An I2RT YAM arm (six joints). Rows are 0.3 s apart.
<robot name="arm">
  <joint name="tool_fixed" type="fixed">
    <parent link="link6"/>
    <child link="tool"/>
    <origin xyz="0 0 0" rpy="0 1.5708 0"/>
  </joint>
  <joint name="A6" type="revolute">
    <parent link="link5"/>
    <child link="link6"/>
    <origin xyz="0.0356 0 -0.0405" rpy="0 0 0"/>
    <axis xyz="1 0 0"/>
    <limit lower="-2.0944" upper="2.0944"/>
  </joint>
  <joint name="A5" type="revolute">
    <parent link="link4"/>
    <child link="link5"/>
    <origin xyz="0.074 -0.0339 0.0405" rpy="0 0 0"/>
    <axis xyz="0 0 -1"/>
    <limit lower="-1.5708" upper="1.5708"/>
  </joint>
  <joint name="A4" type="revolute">
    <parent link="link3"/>
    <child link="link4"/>
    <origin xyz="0.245 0.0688 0.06" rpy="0 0 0"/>
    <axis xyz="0 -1 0"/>
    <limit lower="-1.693" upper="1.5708"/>
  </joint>
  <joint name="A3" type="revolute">
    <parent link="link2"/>
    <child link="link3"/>
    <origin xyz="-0.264 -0.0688 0" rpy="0 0 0"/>
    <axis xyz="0 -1 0"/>
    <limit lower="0" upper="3.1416"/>
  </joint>
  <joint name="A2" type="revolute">
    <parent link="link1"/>
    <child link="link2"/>
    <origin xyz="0.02 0.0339 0.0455" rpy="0 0 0"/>
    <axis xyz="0 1 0"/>
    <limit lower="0" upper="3.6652"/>
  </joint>
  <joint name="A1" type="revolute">
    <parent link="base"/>
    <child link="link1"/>
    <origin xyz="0 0 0.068" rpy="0 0 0"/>
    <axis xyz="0 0 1"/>
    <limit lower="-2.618" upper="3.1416"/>
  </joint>
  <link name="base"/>
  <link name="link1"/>
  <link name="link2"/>
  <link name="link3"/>
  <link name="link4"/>
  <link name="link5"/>
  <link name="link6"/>
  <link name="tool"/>
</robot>
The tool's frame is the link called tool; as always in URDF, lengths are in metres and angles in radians.
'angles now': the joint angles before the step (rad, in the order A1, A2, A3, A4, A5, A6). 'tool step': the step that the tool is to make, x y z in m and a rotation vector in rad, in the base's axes. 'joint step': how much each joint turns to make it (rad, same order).
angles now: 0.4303, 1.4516, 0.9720, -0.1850, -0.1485, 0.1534
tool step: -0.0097, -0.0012, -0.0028, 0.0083, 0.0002, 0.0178
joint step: 0.0081, -0.0343, -0.0420, 0.0111, -0.0123, 0.0000
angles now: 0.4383, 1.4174, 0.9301, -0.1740, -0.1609, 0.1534
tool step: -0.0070, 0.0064, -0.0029, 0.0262, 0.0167, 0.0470
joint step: 0.0244, -0.0093, -0.0195, 0.0085, -0.0368, 0.0106
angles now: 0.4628, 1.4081, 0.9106, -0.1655, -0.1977, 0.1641
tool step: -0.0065, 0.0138, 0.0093, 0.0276, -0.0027, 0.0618
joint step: 0.0466, -0.0073, 0.0254, -0.0155, -0.0261, 0.0093
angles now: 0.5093, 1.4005, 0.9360, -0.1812, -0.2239, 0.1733
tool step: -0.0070, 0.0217, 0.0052, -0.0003, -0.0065, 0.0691
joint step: 0.0719, 0.0176, 0.0340, -0.0112, 0.0044, -0.0013
